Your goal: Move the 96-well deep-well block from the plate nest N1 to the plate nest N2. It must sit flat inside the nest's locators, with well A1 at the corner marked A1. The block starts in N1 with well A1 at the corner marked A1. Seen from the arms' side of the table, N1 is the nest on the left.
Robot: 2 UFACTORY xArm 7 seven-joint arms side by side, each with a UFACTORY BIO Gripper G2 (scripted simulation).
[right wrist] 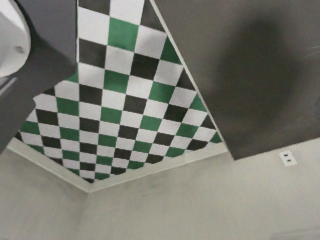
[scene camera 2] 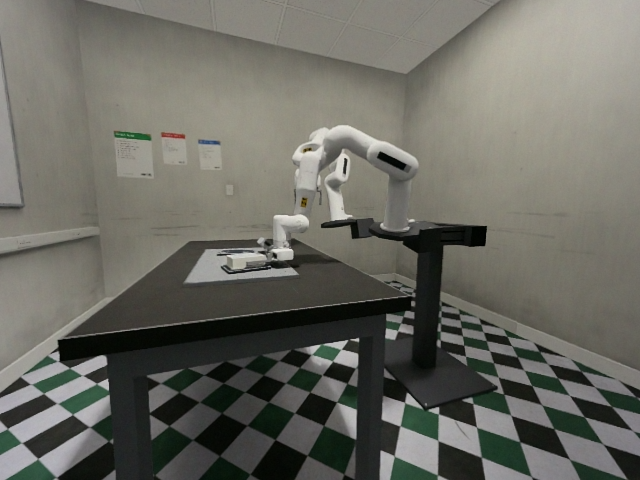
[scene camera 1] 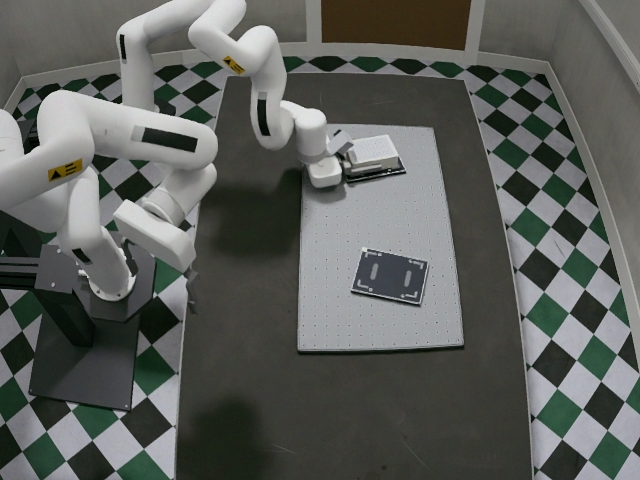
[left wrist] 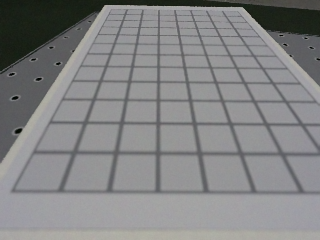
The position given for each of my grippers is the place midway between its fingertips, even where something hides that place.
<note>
In view: my left gripper (scene camera 1: 374, 154), my right gripper (scene camera 1: 163, 291) and a white deep-well block (scene camera 1: 374, 150).
The white deep-well block shows as well in the left wrist view (left wrist: 155, 119). The right wrist view misses the white deep-well block: it is out of frame.
</note>
